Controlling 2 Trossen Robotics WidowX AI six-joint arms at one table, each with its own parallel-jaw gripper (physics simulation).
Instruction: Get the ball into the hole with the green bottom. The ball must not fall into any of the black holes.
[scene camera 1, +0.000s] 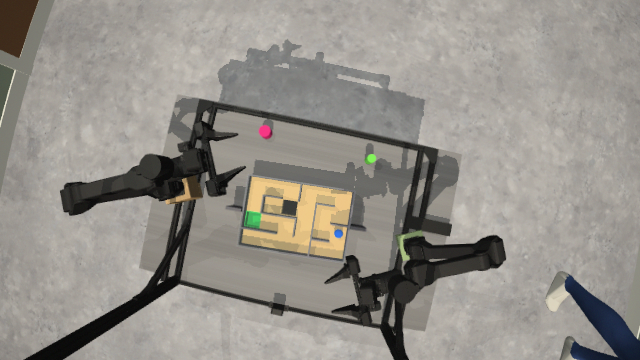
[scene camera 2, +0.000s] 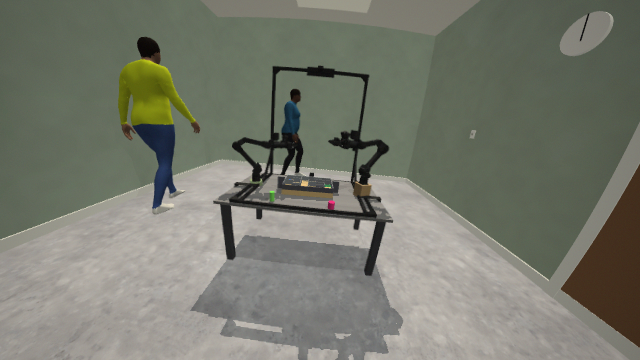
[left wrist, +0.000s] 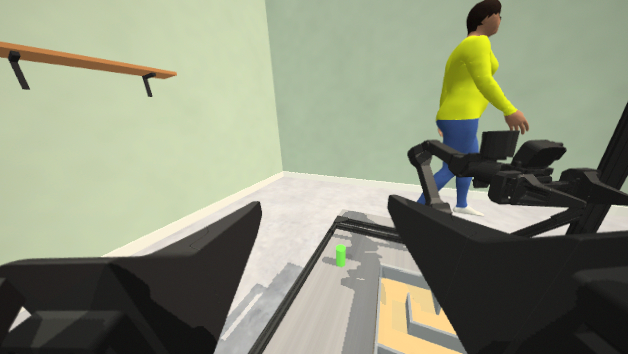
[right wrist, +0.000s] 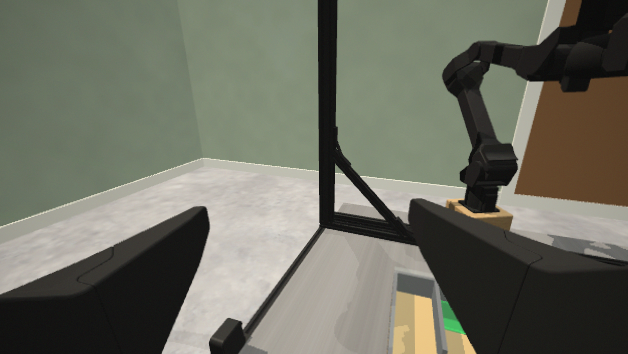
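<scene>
The maze box (scene camera 1: 320, 192) (scene camera 2: 307, 193) (left wrist: 392, 310) (right wrist: 422, 320) has a tan floor, grey walls and a handle on each short side, and stands on the table. The blue ball (scene camera 1: 338, 233) lies on its floor near the right wall in scene camera 1. The green-bottomed hole (scene camera 1: 253, 219) (right wrist: 452, 317) is by the left wall there. A black hole (scene camera 1: 289, 207) is right of and above it. My left gripper (scene camera 1: 241, 151) (left wrist: 324, 204) is open, raised beyond the box's upper left corner. My right gripper (scene camera 1: 329, 297) (right wrist: 310, 212) is open, raised beyond its lower right corner. Neither touches the box.
A pink cylinder (scene camera 1: 265, 131) (scene camera 2: 331, 205) and a green cylinder (scene camera 1: 370, 158) (scene camera 2: 272, 196) (left wrist: 340, 256) stand along the table's upper side in scene camera 1. A tan block (scene camera 1: 192, 190) (scene camera 2: 362, 189) is at the left arm's base. A black frame (scene camera 1: 310, 122) edges the table.
</scene>
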